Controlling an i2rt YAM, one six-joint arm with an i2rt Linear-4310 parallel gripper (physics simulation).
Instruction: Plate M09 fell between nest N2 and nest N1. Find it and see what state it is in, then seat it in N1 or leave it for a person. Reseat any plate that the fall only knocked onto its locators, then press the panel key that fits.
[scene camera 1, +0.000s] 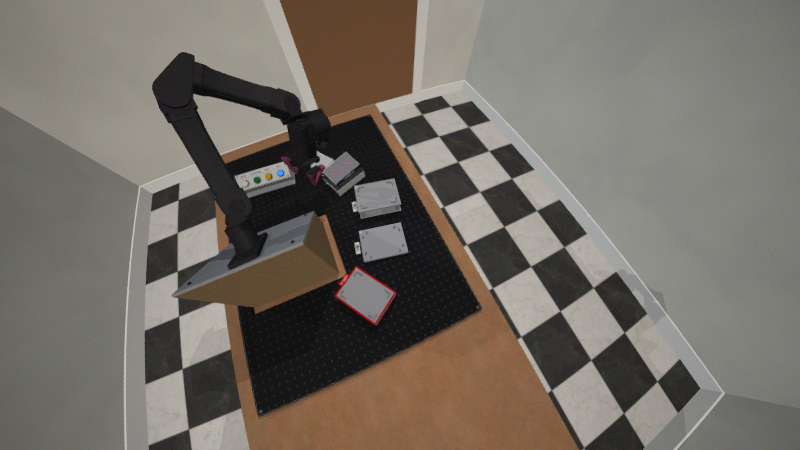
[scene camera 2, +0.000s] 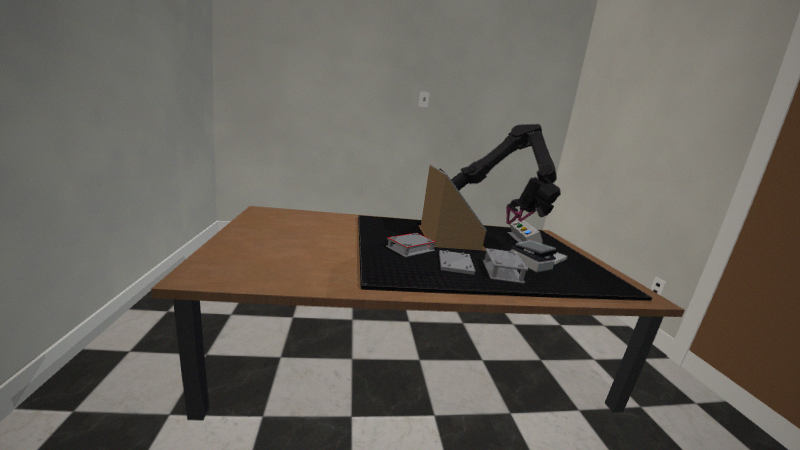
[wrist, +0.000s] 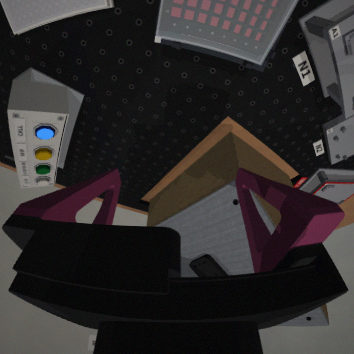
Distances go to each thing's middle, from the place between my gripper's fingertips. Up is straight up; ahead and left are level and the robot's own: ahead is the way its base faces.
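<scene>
With the lid (wrist: 250, 37), my hand is 30 mm to the right of it and 140 mm short of it, and 60 mm above it. Going by their middles, of the things named here the lid is the nearest to my hand. The white plate (wrist: 23, 23) is 70 mm ahead of my hand and 190 mm to the left of it, at 130 mm below it. As for station N2 (scene camera 1: 386, 241), I find it 130 mm ahead of my hand, 310 mm to the right and 120 mm below. Going by their middles, station N2 is the farthest from my hand of the things named here.
</scene>
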